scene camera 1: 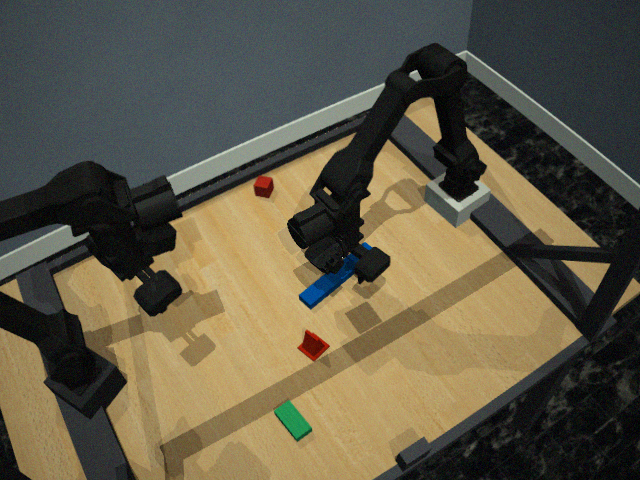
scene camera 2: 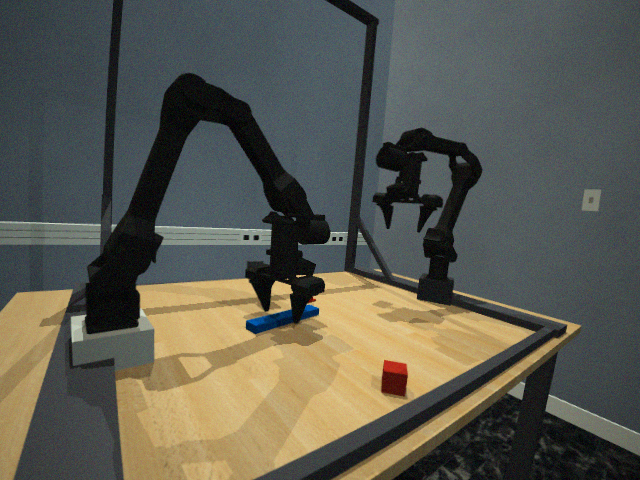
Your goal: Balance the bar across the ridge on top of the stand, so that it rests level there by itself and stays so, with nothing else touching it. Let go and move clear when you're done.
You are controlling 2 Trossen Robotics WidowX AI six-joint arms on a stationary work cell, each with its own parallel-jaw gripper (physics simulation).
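Frame: origin at the left arm's base, x right, y up, z back, level; metres.
Where they show: left gripper, fingertip midpoint: (scene camera 2: pixel 402 230); right gripper, fingertip midpoint: (scene camera 1: pixel 343 269) (scene camera 2: pixel 280 317); left arm's base, origin of the base link: (scene camera 1: pixel 79 374) (scene camera 2: pixel 437 278); right arm's base, origin of the base link: (scene camera 1: pixel 458 187) (scene camera 2: pixel 111 322).
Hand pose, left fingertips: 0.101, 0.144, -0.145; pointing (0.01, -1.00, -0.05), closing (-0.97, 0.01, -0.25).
Observation:
Each offset is from my left fingertips to the top centre of the thing, as dx, dy, dz.
The blue bar @(+0.178, -0.194, -0.304) (scene camera 1: pixel 321 291) (scene camera 2: pixel 260 323) lies flat on the wooden table. The small red stand (scene camera 1: pixel 313 346) (scene camera 2: pixel 311 299) is on the table, apart from the bar, below its near end in scene camera 1. In scene camera 2 the stand is mostly hidden behind the bar and the right gripper. My right gripper (scene camera 1: pixel 347 276) (scene camera 2: pixel 281 315) is open and empty, pointing down, its fingertips spread low around the middle of the bar. Whether a finger touches the bar is unclear. My left gripper (scene camera 2: pixel 404 228) is open and empty, high above the table and well away from the bar and stand.
A green block @(+0.260, -0.194, +0.005) (scene camera 1: pixel 293 420) lies flat beyond the stand from the bar, at the lower middle of scene camera 1. A red cube @(-0.084, -0.178, -0.430) (scene camera 1: pixel 263 186) (scene camera 2: pixel 394 378) sits near the table's edge rail. Dark frame posts and rails border the table.

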